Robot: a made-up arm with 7 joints. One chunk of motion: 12 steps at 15 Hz.
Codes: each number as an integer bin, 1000 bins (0 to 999) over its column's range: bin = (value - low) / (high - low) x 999, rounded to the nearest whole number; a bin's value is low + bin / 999 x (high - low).
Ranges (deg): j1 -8..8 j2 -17..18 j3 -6..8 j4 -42..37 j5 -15..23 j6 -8..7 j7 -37..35
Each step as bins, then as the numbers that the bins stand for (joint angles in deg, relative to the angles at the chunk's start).
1 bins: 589 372 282 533 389 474 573
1 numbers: 1.43 -3.97 -2.05 0.15 -0.20 -0.88 4.30
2 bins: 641 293 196 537 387 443 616
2 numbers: 2.27 -6.73 -3.25 0.47 -0.28 -1.35 7.40
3 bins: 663 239 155 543 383 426 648
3 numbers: 2.62 -8.63 -3.83 0.94 -0.43 -1.60 9.70
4 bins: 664 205 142 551 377 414 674
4 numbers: 2.63 -9.82 -4.01 1.57 -0.66 -1.78 11.58
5 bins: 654 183 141 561 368 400 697
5 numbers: 2.47 -10.59 -4.02 2.36 -1.00 -1.99 13.23
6 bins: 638 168 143 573 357 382 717
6 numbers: 2.22 -11.11 -4.00 3.31 -1.42 -2.26 14.68
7 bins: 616 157 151 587 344 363 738
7 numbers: 1.87 -11.50 -3.88 4.42 -1.91 -2.55 16.19
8 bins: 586 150 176 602 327 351 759
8 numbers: 1.39 -11.74 -3.53 5.61 -2.56 -2.73 17.70
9 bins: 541 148 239 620 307 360 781
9 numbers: 0.66 -11.81 -2.65 7.03 -3.32 -2.59 19.29
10 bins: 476 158 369 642 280 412 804
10 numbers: -0.38 -11.46 -0.83 8.77 -4.35 -1.81 20.95
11 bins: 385 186 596 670 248 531 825
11 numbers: -1.83 -10.48 2.35 10.98 -5.57 -0.03 22.46
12 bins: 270 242 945 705 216 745 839
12 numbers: -3.68 -8.52 7.24 13.75 -6.78 3.19 23.47
